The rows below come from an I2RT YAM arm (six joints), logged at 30 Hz.
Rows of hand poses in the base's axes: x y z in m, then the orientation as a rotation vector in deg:
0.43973 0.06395 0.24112 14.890 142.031 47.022
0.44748 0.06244 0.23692 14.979 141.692 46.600
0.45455 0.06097 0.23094 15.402 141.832 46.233
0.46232 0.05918 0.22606 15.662 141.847 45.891
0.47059 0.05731 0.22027 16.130 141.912 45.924
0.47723 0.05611 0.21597 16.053 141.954 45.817
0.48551 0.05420 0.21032 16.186 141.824 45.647
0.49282 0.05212 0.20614 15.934 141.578 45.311
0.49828 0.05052 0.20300 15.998 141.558 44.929
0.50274 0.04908 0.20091 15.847 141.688 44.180
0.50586 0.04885 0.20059 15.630 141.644 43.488
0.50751 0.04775 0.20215 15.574 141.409 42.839
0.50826 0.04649 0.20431 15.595 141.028 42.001
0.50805 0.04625 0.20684 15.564 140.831 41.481
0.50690 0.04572 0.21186 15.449 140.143 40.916
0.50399 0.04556 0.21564 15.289 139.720 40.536
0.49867 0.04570 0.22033 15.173 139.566 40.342
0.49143 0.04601 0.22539 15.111 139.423 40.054
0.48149 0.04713 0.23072 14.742 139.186 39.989
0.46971 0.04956 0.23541 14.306 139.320 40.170
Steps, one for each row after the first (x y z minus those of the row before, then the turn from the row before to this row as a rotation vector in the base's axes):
0.00775 -0.00151 -0.00420 -0.228 -0.354 -0.276
0.00707 -0.00147 -0.00598 -0.192 0.194 -0.330
0.00777 -0.00179 -0.00488 -0.189 0.036 -0.256
0.00827 -0.00187 -0.00579 0.108 0.205 -0.274
0.00664 -0.00120 -0.00430 -0.096 -0.002 0.034
0.00828 -0.00191 -0.00565 -0.075 -0.106 -0.172
0.00731 -0.00208 -0.00418 -0.254 -0.353 -0.002
0.00546 -0.00160 -0.00314 -0.252 -0.058 -0.150
0.00446 -0.00144 -0.00209 -0.574 -0.038 -0.062
0.00312 -0.00023 -0.00032 -0.526 -0.207 -0.056
0.00165 -0.00110 0.00156 -0.439 -0.328 -0.206
0.00075 -0.00126 0.00216 -0.539 -0.466 -0.350
-0.00021 -0.00024 0.00253 -0.350 -0.263 -0.177
-0.00115 -0.00053 0.00502 -0.341 -0.748 -0.275
-0.00291 -0.00016 0.00378 -0.254 -0.489 -0.119
-0.00532 0.00014 0.00469 -0.145 -0.201 -0.020
-0.00724 0.00031 0.00506 -0.201 -0.188 -0.079
-0.00994 0.00112 0.00533 -0.102 -0.331 0.161
-0.01178 0.00243 0.00469 0.011 0.031 0.378

